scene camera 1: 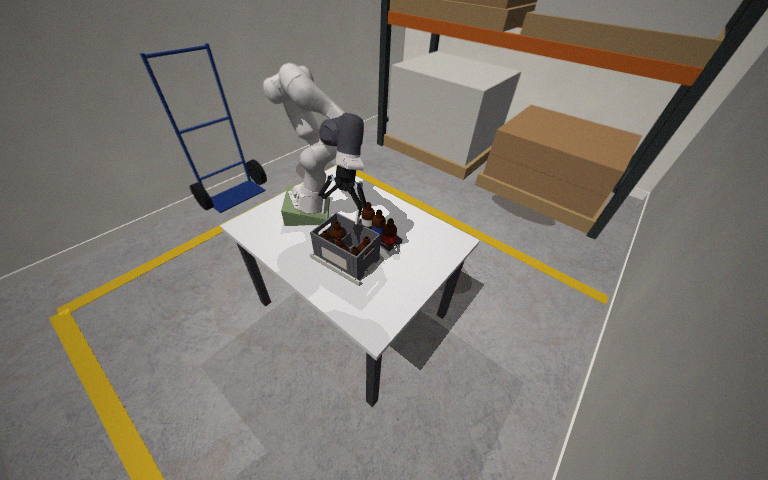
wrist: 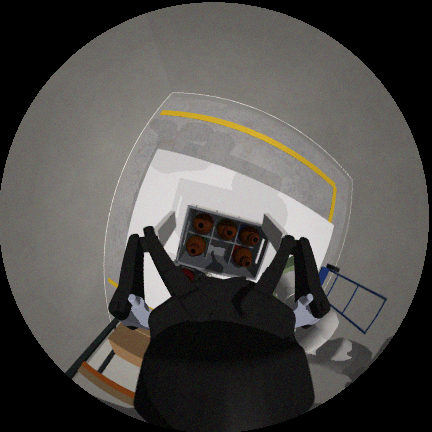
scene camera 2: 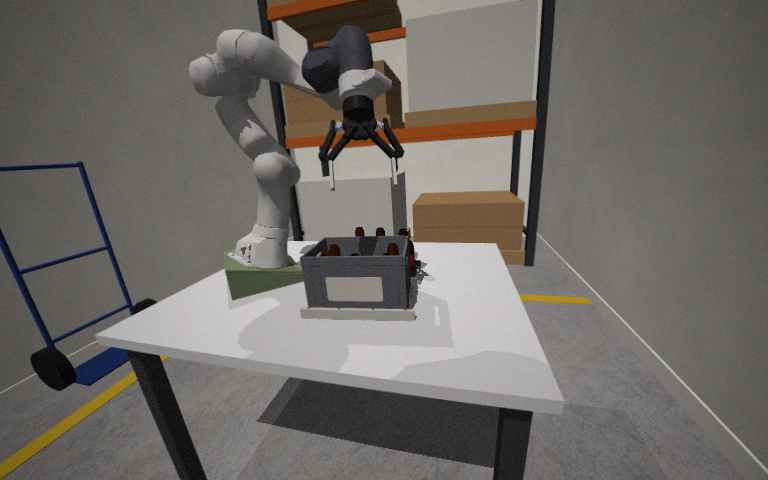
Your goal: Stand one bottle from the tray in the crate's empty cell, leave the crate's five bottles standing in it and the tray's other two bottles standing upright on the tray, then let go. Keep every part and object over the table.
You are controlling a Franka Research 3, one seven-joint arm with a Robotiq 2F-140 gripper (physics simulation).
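My gripper (scene camera 1: 341, 212) (scene camera 2: 363, 183) (wrist: 219, 219) is open and empty, pointing down high above the crate. The grey crate (scene camera 1: 351, 267) (scene camera 2: 396, 288) (wrist: 197, 263) stands upright on the table. In the wrist view its brown bottles (wrist: 202, 223) stand in five cells; the empty cell (wrist: 217, 251) is the middle one of the row nearer the gripper body. Behind the crate, three tray bottles stand upright in a row: white-labelled (scene camera 1: 367, 213), blue-labelled (scene camera 1: 378, 219) and red-labelled (scene camera 1: 389, 230) (scene camera 2: 411, 261) (wrist: 188, 274). The dark tray (scene camera 1: 399, 241) is mostly hidden by bottles and crate.
The white table (scene camera 1: 271, 237) (scene camera 2: 487, 316) (wrist: 155, 175) carries the green arm base block (scene camera 1: 303, 217) (scene camera 2: 260, 281) left of the crate. A pale strip (scene camera 1: 334, 268) (scene camera 2: 356, 314) lies along the crate's front foot. A blue hand truck (scene camera 1: 235, 196) and a storage rack stand off the table.
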